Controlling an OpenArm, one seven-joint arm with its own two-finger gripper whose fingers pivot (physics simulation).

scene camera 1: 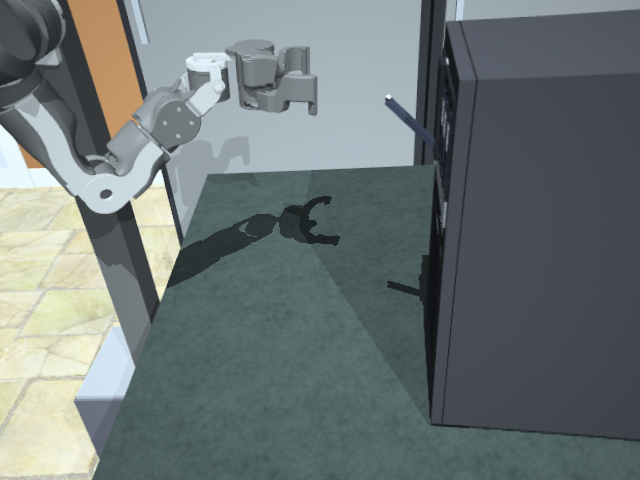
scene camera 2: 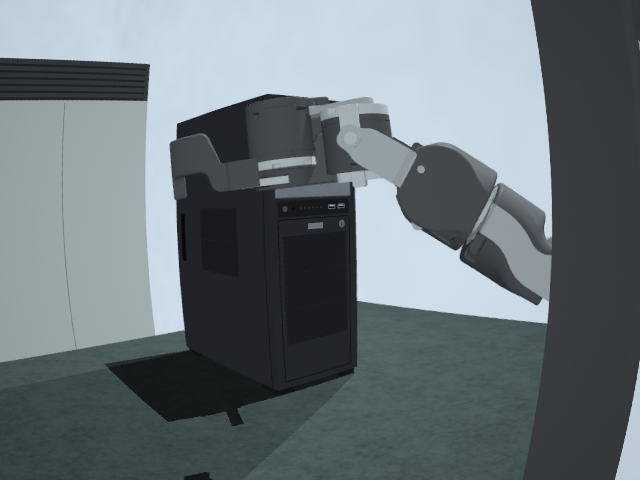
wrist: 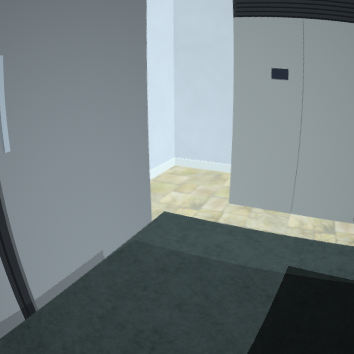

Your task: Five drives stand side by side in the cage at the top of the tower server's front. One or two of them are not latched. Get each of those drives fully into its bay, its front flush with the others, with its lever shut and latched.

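Note:
The dark tower server (scene camera 1: 542, 232) (scene camera 2: 227, 310) stands upright. In scene camera 1 its front faces left, and the drive cage (scene camera 1: 445, 124) shows edge-on high on it. One dark blue lever (scene camera 1: 410, 120) with a pale tip slants up and outward from the cage. Which drive it belongs to cannot be told, nor whether every drive is flush. My gripper (scene camera 1: 310, 80) is open and empty, left of the lever tip, with a wide gap between them. In scene camera 2 the gripper and wrist hide the cage. The drives do not show in the wrist view.
The tower stands on a dark green table top (scene camera 1: 248, 361) (scene camera 2: 439, 372) (wrist: 165, 290). A grey panel (scene camera 1: 336, 103) (wrist: 75, 125) rises behind the table. A pale cabinet (scene camera 2: 103, 217) (wrist: 270, 130) stands beyond it. The arm's dark post (scene camera 1: 116, 258) (scene camera 2: 578, 232) stands at the table's edge.

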